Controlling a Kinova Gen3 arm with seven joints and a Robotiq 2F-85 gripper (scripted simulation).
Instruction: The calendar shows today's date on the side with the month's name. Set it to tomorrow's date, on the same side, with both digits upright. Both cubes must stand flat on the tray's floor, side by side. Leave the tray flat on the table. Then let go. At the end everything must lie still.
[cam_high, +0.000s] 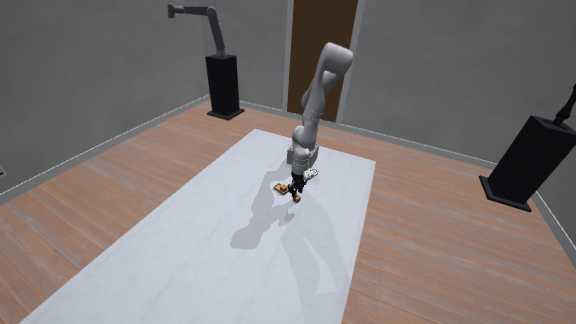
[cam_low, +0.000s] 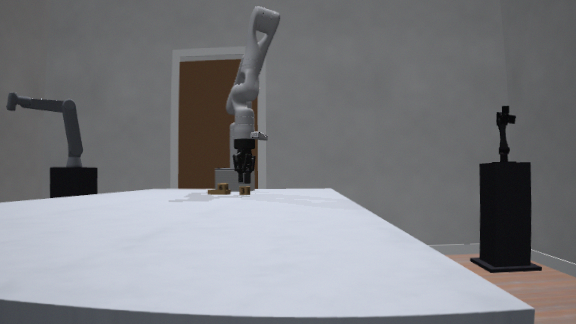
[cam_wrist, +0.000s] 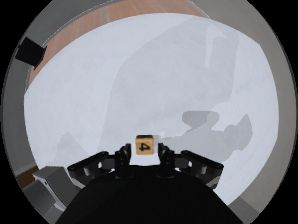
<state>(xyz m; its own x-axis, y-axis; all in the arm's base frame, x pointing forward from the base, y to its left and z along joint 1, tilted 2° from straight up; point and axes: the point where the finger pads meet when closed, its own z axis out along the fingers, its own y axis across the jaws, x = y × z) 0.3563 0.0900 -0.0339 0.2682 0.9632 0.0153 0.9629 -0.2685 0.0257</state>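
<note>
The wooden digit cube is 4 cm below my hand. From my hand the other things lie so: wooden calendar tray 3 cm behind, 10 cm to the right, 5 cm below.
</note>
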